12 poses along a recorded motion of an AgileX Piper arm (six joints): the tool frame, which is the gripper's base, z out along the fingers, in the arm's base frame.
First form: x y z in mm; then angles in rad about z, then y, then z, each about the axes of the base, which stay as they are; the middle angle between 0 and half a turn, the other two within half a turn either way.
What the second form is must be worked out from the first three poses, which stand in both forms.
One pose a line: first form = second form
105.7 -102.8 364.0 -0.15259 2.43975 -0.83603 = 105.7 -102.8 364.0 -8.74 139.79 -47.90
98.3 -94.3 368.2 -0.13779 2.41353 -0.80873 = 98.3 -94.3 368.2 -7.89 138.29 -46.34
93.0 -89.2 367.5 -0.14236 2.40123 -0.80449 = 93.0 -89.2 367.5 -8.16 137.58 -46.09
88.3 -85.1 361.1 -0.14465 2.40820 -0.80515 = 88.3 -85.1 361.1 -8.29 137.98 -46.13
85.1 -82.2 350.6 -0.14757 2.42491 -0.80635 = 85.1 -82.2 350.6 -8.46 138.94 -46.20
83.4 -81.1 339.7 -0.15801 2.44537 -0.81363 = 83.4 -81.1 339.7 -9.05 140.11 -46.62
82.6 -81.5 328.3 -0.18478 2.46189 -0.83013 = 82.6 -81.5 328.3 -10.59 141.06 -47.56
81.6 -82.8 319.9 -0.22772 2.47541 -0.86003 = 81.6 -82.8 319.9 -13.05 141.83 -49.28
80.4 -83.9 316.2 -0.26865 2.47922 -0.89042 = 80.4 -83.9 316.2 -15.39 142.05 -51.02
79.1 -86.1 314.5 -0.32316 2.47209 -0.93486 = 79.1 -86.1 314.5 -18.52 141.64 -53.56
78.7 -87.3 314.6 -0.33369 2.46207 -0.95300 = 78.7 -87.3 314.6 -19.12 141.07 -54.60
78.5 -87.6 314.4 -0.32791 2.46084 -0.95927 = 78.5 -87.6 314.4 -18.79 141.00 -54.96
